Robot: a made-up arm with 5 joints.
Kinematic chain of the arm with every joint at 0, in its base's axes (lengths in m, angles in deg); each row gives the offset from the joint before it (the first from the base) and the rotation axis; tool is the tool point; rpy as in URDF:
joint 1: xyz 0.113 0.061 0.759 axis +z
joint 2: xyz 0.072 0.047 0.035 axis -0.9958 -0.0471 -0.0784
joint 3: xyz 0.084 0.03 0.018 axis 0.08 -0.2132 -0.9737
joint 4: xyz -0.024 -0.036 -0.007 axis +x
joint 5: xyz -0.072 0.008 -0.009 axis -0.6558 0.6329 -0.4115
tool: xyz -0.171 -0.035 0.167 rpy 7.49 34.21 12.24
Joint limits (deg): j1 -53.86..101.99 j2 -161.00..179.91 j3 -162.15..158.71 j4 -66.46..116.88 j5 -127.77..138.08
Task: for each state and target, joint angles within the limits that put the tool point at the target. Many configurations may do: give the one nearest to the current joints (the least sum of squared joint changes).
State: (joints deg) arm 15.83 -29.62 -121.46 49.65 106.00
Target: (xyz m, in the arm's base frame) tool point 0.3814 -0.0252 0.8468
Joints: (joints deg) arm 24.17 -90.31 -112.17 35.92 74.75
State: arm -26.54 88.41 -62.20 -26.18 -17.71
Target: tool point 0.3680 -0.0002 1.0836
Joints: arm -53.86 73.85 -83.79 -20.95 -21.65
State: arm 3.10 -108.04 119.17 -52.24 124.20
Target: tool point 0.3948 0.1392 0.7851
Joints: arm -32.58 -119.24 121.75 -52.63 131.64
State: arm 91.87 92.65 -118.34 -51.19 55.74
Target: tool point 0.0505 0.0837 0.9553
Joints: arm 86.81 85.26 -123.42 -62.36 65.30
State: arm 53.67 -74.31 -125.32 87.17 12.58
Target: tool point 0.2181 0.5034 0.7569
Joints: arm 81.86 -72.53 -109.17 80.30 24.07
